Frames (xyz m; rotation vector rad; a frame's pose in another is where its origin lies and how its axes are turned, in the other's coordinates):
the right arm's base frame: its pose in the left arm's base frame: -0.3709 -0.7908 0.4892 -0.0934 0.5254 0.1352
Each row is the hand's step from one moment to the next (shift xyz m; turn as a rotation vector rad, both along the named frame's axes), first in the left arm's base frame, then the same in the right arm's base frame.
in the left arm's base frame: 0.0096 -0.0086 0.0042 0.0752 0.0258 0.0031
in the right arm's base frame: 0.0052 -0.0102 0.0073 0.0655 0.0138 0.0429
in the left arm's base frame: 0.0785 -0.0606 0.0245 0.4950 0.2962 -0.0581
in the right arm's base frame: 0.0485 -0.0731 0.0523 0.4843 0.2200 0.2306
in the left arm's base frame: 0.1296 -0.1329 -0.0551 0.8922 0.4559 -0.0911
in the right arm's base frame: 0.1250 -0.1479 0.0001 0.8579 0.3189 0.4177
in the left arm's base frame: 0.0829 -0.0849 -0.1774 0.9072 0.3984 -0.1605
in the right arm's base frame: 0.1518 -0.0868 -0.1224 0.8998 0.2636 0.3583
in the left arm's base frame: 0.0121 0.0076 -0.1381 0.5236 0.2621 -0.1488
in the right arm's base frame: 0.0810 0.0131 -0.1120 0.5511 0.1869 0.1624
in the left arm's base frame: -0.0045 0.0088 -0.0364 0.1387 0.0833 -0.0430
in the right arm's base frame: 0.0155 0.0113 -0.0325 0.1492 0.0634 0.0416
